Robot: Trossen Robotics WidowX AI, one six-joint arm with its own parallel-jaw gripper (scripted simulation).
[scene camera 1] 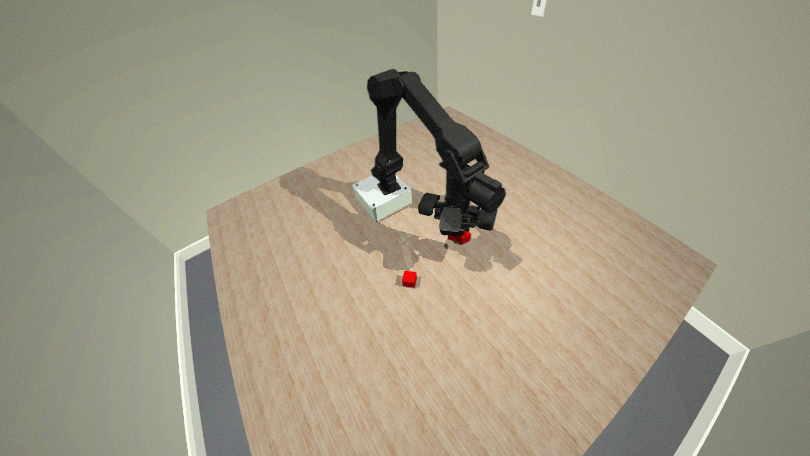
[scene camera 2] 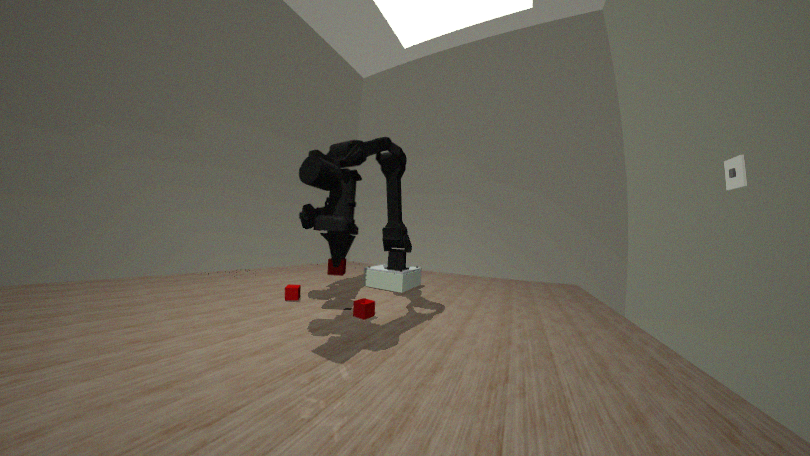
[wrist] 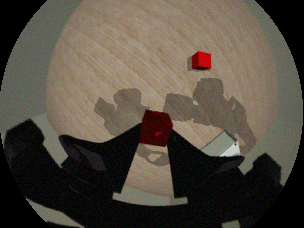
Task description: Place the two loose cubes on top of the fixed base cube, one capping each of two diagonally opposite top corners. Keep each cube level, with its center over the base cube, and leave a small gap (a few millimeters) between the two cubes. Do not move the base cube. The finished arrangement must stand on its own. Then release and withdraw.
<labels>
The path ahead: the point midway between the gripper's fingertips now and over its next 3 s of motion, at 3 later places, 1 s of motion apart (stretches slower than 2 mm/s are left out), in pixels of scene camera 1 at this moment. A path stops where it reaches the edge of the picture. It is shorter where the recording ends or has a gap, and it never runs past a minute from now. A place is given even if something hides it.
My gripper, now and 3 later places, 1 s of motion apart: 455, 232; 464, 228; 462, 232; 461, 229
</labels>
